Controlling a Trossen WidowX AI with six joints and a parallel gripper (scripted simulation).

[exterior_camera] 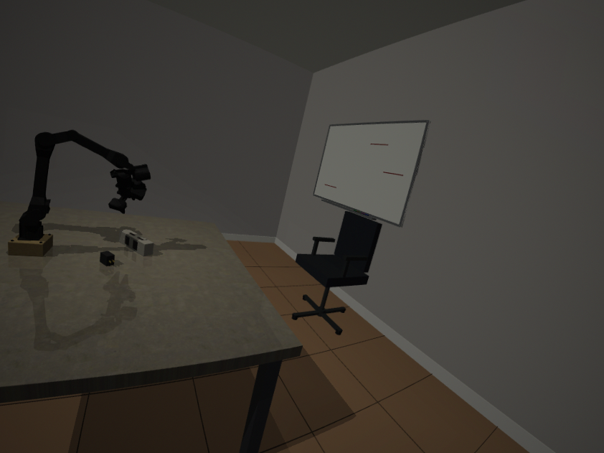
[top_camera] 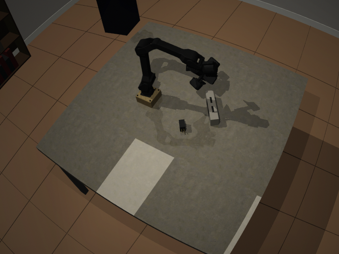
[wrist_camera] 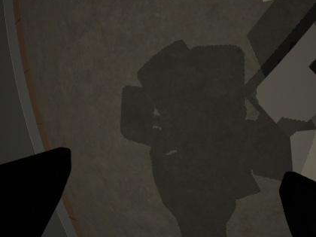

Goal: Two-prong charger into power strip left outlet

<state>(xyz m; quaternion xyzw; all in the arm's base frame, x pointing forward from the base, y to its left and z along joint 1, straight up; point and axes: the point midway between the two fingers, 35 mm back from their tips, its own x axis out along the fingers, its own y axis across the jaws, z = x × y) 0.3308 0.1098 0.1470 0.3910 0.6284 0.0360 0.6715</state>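
Now: the two-prong charger 27 cm to the right of my gripper tip, 15 cm below it and 7 cm behind it.
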